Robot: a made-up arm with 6 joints.
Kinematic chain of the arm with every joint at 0, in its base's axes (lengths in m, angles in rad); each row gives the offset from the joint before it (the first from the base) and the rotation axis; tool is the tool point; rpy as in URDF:
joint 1: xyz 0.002 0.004 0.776 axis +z
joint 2: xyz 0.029 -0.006 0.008 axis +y
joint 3: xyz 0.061 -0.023 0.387 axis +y
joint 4: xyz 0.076 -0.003 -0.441 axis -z
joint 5: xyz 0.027 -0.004 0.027 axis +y
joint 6: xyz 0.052 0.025 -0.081 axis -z
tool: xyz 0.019 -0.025 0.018 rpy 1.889 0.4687 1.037
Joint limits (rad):
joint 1: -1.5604..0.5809
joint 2: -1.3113..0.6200
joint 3: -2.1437..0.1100
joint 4: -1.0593..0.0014
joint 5: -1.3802..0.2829
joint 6: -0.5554..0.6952
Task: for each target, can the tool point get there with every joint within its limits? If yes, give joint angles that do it. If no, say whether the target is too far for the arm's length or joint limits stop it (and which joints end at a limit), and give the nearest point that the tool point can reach.
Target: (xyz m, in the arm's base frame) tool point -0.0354 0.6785 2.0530
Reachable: no: too far | nearest point -0.0245 0.4038 1.5576 | short by 0.567 m
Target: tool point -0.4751 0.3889 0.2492
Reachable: no: joint limits stop it (at a limit: joint 1, joint 2, joint 3, joint 4, joint 6) | nearest point 0.0251 0.0933 0.6244 | short by 0.692 m
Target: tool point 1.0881 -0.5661 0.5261
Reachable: no: too far | nearest point 0.6715 -0.3474 0.8001 | short by 0.544 m
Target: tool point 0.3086 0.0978 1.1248
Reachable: yes | joints 0.1645 -0.7027 -0.5538 -0.7297 -0.1332 -0.2181
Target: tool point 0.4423 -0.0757 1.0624
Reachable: yes | joints -0.2133 -0.1998 -0.6850 -0.4316 -0.7858 0.0008
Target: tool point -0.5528 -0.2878 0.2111
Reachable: no: joint limits stop it (at a limit: joint 1, joint 2, joint 4, joint 5) | nearest point -0.0356 -0.2894 0.5506 | short by 0.619 m
